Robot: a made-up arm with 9 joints. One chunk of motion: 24 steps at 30 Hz.
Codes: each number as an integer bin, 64 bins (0 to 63) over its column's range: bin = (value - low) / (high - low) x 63, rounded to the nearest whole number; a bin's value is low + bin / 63 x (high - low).
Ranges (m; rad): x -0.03..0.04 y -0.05..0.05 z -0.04..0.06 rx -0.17..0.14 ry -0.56..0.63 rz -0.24..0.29
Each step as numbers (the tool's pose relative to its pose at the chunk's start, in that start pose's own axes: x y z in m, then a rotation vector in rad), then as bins.
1 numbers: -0.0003 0.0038 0.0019 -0.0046 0.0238 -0.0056
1 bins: 27 34 26 34 31 28
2 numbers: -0.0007 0.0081 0.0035 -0.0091 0.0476 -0.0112
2 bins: 26 37 27 33 32 27
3 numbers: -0.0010 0.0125 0.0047 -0.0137 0.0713 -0.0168
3 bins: 26 39 28 32 33 27
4 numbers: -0.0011 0.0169 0.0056 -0.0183 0.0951 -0.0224
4 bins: 26 42 29 31 35 26
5 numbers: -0.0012 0.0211 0.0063 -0.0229 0.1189 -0.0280
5 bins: 26 45 29 30 36 25
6 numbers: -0.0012 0.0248 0.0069 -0.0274 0.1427 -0.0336
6 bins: 26 47 30 29 37 25
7 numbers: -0.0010 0.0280 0.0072 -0.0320 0.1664 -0.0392
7 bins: 26 49 30 28 38 24
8 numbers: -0.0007 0.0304 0.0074 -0.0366 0.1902 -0.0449
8 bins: 26 51 30 27 40 23
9 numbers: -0.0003 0.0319 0.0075 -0.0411 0.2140 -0.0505
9 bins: 27 52 30 26 41 23
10 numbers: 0.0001 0.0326 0.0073 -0.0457 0.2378 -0.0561
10 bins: 27 52 30 25 42 22
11 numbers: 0.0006 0.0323 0.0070 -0.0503 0.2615 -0.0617
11 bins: 28 52 30 24 43 21
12 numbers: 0.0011 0.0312 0.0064 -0.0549 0.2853 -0.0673
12 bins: 28 51 29 23 45 21
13 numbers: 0.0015 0.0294 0.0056 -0.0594 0.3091 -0.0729
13 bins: 28 50 29 22 46 20
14 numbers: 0.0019 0.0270 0.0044 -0.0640 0.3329 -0.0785
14 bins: 29 49 28 22 47 19
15 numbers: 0.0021 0.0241 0.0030 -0.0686 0.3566 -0.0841
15 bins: 29 47 27 21 49 19
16 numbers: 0.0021 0.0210 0.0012 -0.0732 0.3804 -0.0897
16 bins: 29 45 26 20 50 18
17 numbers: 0.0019 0.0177 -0.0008 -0.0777 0.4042 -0.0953
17 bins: 29 43 25 19 51 17
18 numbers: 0.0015 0.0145 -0.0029 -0.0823 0.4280 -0.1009
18 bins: 28 41 23 18 52 17
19 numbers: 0.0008 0.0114 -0.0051 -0.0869 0.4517 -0.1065
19 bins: 28 39 22 17 54 16
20 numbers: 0.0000 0.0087 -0.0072 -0.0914 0.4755 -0.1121
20 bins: 27 37 21 16 55 15
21 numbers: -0.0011 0.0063 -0.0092 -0.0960 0.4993 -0.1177
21 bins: 26 35 19 15 56 15
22 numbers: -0.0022 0.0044 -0.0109 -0.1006 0.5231 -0.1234
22 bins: 25 34 18 14 57 14
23 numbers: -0.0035 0.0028 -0.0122 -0.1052 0.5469 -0.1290
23 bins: 24 33 18 13 59 13
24 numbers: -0.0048 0.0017 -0.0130 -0.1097 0.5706 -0.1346
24 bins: 23 33 17 12 60 13
